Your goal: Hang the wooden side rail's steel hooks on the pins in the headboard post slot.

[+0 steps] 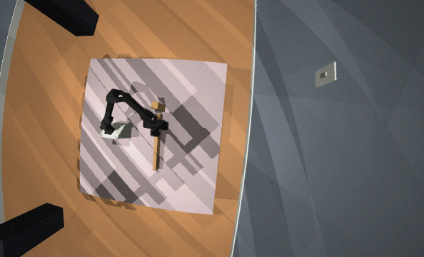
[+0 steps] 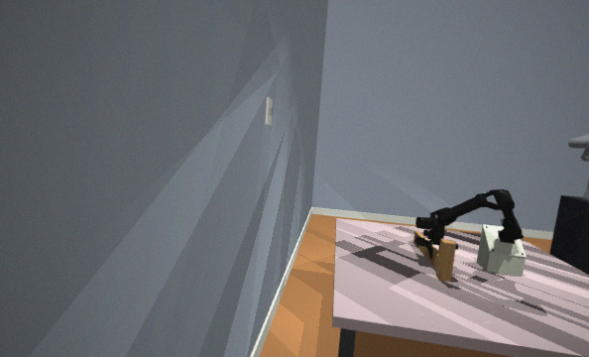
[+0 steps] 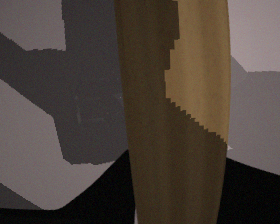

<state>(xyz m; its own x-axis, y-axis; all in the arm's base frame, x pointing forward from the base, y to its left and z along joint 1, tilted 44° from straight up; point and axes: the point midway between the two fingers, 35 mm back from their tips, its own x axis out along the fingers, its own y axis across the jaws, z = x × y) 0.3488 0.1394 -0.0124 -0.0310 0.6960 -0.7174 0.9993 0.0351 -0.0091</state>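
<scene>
Right now my gripper tip is 14 cm to the right of the headboard post and 5 cm below it.
</scene>
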